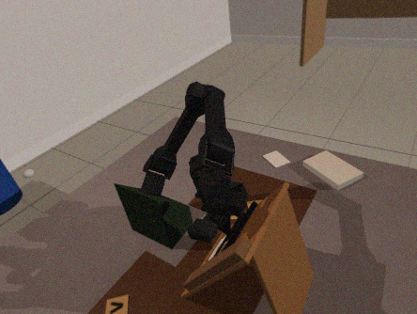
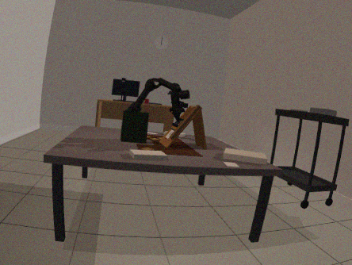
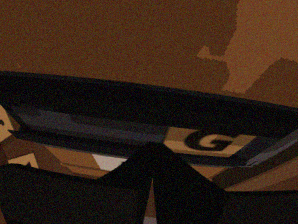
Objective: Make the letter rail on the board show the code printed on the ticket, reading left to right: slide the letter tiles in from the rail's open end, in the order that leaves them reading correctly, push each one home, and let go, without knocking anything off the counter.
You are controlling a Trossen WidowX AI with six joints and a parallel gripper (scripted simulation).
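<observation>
Right now the tan letter tile is 10 mm ahead of my gripper tip, 30 mm to the right of it and 10 mm below it. From my gripper tip the other things lie so: white ticket: 40 mm behind, 10 mm to the left, 90 mm below; then brown mat: 130 mm behind, 40 mm to the left, 170 mm below.
</observation>
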